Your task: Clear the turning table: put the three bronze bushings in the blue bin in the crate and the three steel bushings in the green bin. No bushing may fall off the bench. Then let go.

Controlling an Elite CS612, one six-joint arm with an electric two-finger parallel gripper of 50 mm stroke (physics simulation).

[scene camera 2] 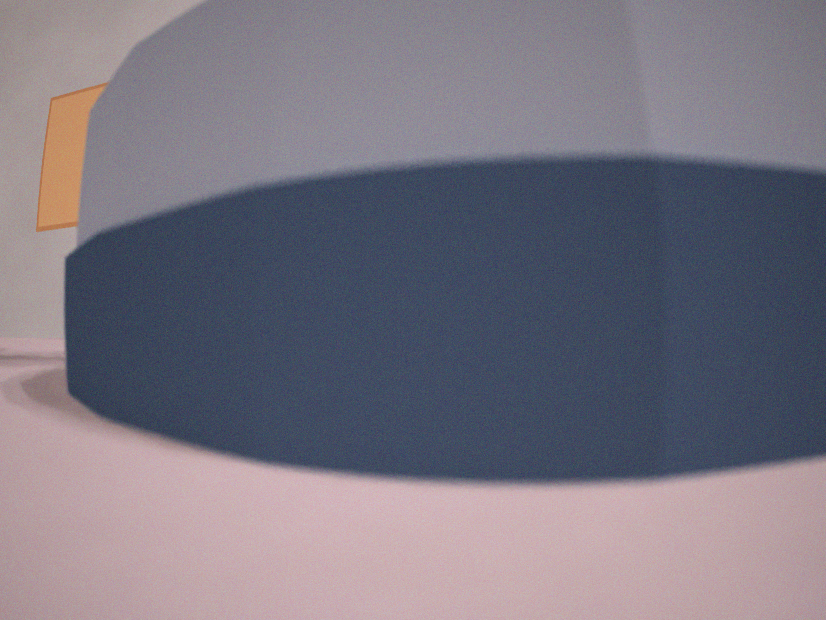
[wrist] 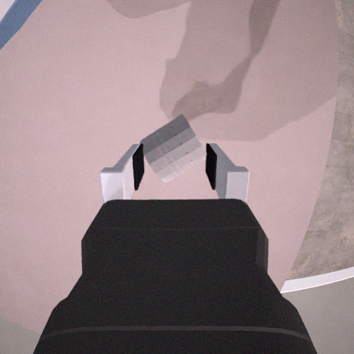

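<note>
A steel bushing [wrist: 173, 148], a grey faceted cylinder lying on its side, is between the fingers in the wrist view. It is turned diagonally to the pads, with opposite corners against or very near them. My gripper [wrist: 174, 157] is shut on this bushing, with its fingers wide apart. Below it is a pink surface [wrist: 65, 150] with a curved edge on the right. The gap between bushing and surface cannot be judged. The gripper does not show in the scene view. Bronze bushings, the crate and the green bin do not show in either view.
A large rounded body with a dark blue band [scene camera 2: 400, 320] and a grey upper part [scene camera 2: 373, 86] blocks most of the scene view. An orange panel [scene camera 2: 63, 156] is on the wall behind. A blue strip [wrist: 14, 22] crosses the wrist view's top left corner. Shadows fall across the pink surface.
</note>
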